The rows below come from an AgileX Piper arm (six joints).
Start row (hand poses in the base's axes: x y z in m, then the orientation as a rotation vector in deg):
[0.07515 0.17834 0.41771 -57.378 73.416 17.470]
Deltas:
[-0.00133 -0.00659 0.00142 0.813 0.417 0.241]
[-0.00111 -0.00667 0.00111 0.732 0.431 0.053]
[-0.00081 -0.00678 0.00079 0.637 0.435 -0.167]
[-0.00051 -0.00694 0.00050 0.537 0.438 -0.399]
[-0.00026 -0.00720 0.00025 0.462 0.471 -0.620]
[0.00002 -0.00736 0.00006 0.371 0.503 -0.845]
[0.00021 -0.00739 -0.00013 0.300 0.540 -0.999]
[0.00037 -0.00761 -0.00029 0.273 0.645 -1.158]
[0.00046 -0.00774 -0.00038 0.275 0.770 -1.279]
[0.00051 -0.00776 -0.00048 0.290 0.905 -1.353]
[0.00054 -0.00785 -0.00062 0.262 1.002 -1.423]
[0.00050 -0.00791 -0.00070 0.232 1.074 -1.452]
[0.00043 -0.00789 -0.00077 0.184 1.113 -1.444]
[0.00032 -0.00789 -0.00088 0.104 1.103 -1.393]
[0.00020 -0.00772 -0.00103 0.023 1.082 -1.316]
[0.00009 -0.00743 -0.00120 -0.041 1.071 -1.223]
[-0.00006 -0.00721 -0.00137 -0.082 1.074 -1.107]
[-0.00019 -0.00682 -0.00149 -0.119 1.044 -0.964]
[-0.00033 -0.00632 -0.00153 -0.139 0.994 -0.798]
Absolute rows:
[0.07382 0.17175 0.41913 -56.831 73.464 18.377]
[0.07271 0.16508 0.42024 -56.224 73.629 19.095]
[0.07190 0.15830 0.42103 -55.548 73.921 19.587]
[0.07139 0.15136 0.42153 -54.798 74.345 19.838]
[0.07113 0.14416 0.42178 -53.957 74.914 19.888]
[0.07115 0.13680 0.42184 -53.034 75.631 19.723]
[0.07136 0.12941 0.42171 -52.058 76.461 19.411]
[0.07173 0.12180 0.42142 -50.982 77.455 19.009]
[0.07219 0.11406 0.42104 -49.805 78.604 18.573]
[0.07270 0.10630 0.42056 -48.547 79.894 18.150]
[0.07324 0.09845 0.41994 -47.246 81.298 17.696]
[0.07374 0.09054 0.41924 -45.932 82.777 17.227]
[0.07417 0.08265 0.41847 -44.649 84.291 16.743]
[0.07449 0.07476 0.41759 -43.457 85.787 16.232]
[0.07469 0.06704 0.41656 -42.378 87.247 15.706]
[0.07478 0.05961 0.41536 -41.411 88.673 15.193]
[0.07472 0.05240 0.41399 -40.558 90.067 14.732]
[0.07453 0.04558 0.41250 -39.841 91.391 14.333]
[0.07420 0.03926 0.41097 -39.269 92.616 14.018]

